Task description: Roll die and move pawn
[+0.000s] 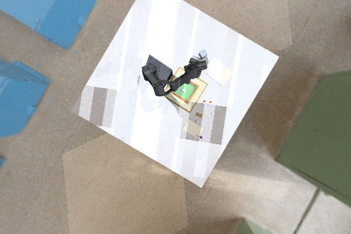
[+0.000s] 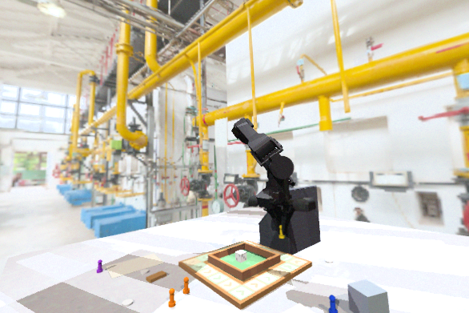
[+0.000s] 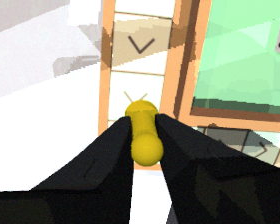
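Right now the white die is 50 mm ahead of my gripper tip, 120 mm to the right of it and 80 mm below it. Round my gripper tip: yellow pawn 10 mm above; then grey cube 10 mm ahead, 220 mm to the left, 80 mm below; then blue pawn 50 mm ahead, 170 mm to the left, 90 mm below.
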